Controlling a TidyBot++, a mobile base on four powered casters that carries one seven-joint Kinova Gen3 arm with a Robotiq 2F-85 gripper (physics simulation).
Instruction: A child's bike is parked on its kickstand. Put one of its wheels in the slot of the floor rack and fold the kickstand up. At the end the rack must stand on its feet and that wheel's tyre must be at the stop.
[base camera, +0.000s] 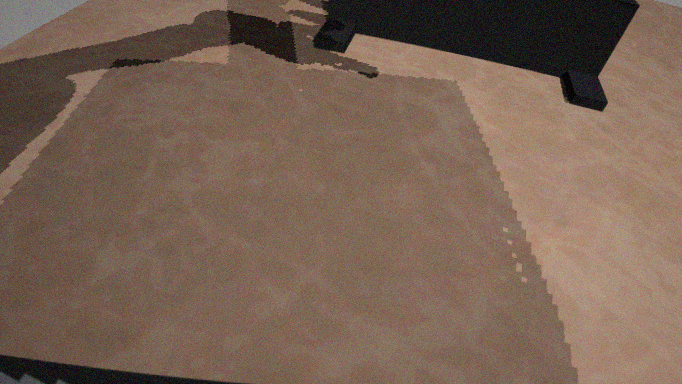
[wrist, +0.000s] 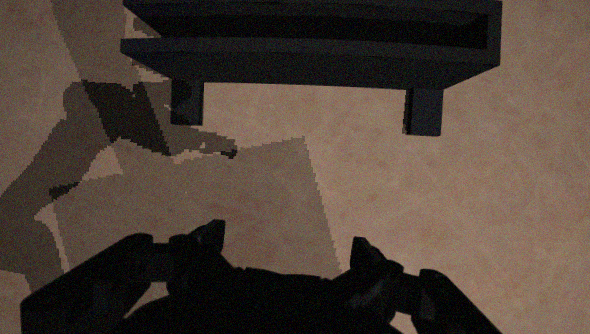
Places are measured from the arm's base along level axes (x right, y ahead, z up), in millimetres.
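Where they show: gripper, between the fingertips: (wrist: 287, 242).
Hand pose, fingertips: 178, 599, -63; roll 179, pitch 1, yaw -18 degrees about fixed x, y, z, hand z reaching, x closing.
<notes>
After its pixels a point has its place, as x, y, z.
The black floor rack (base camera: 475, 35) @(246, 781, -352) (wrist: 310, 67) @(233, 784, -292) stands on the floor, at the top right of the base camera view and across the top of the wrist view. Its long slot shows in the wrist view between two side walls, closed off at the right end. Two block-shaped feet stick out on the near side. My gripper (wrist: 287, 242) @(178, 599, -63) is open, with nothing between its fingers, and hangs apart from the rack, on its near side. The child's bike, its wheels and its kickstand do not show in either view.
Shadows of the arm and the base lie across the tan floor (base camera: 600, 200) @(362, 420, -396) (wrist: 475, 200) @(534, 488, -396), and the arm's shadow reaches the rack's left foot. A bit of grey wall (base camera: 25, 17) @(-648, 786, -367) shows at the top left of the base camera view. A dark edge runs along the bottom left there.
</notes>
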